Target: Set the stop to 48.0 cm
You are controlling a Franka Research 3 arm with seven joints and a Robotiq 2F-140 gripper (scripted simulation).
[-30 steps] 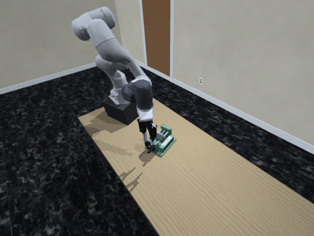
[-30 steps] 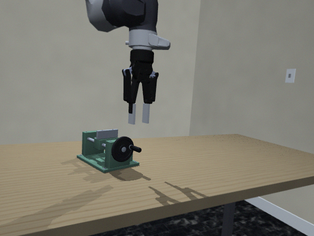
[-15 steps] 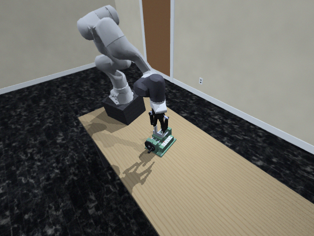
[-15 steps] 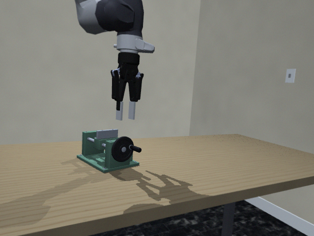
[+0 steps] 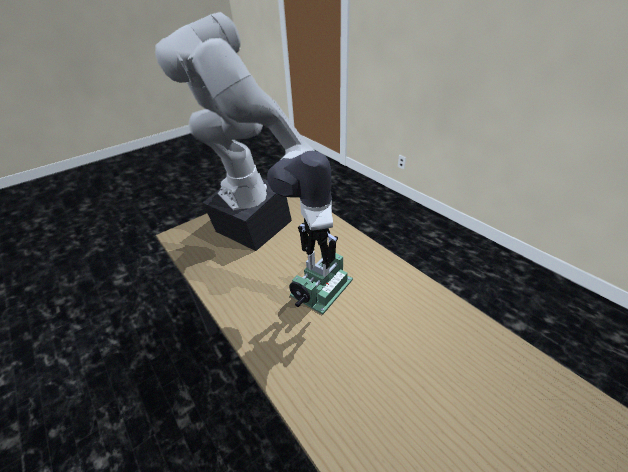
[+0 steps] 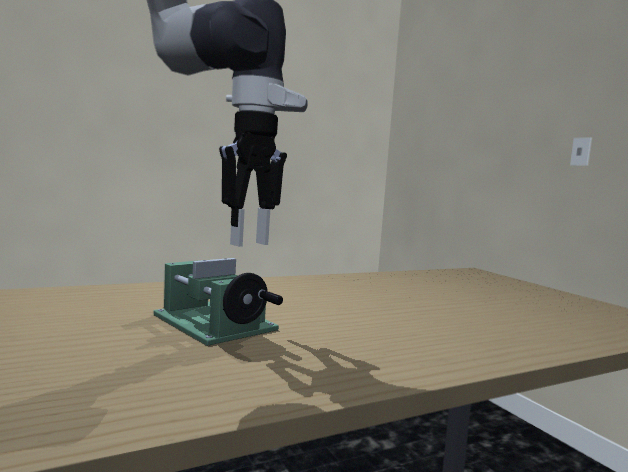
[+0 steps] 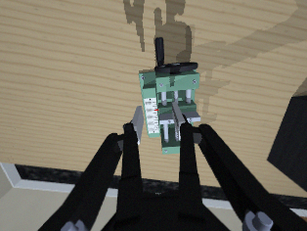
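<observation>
Now: hand 110 mm above the black handwheel, 80 mm to the left of it and 10 mm past it. The rest, counted from my hand: stop block (100 mm below, 40 mm to the left, 40 mm behind).
</observation>
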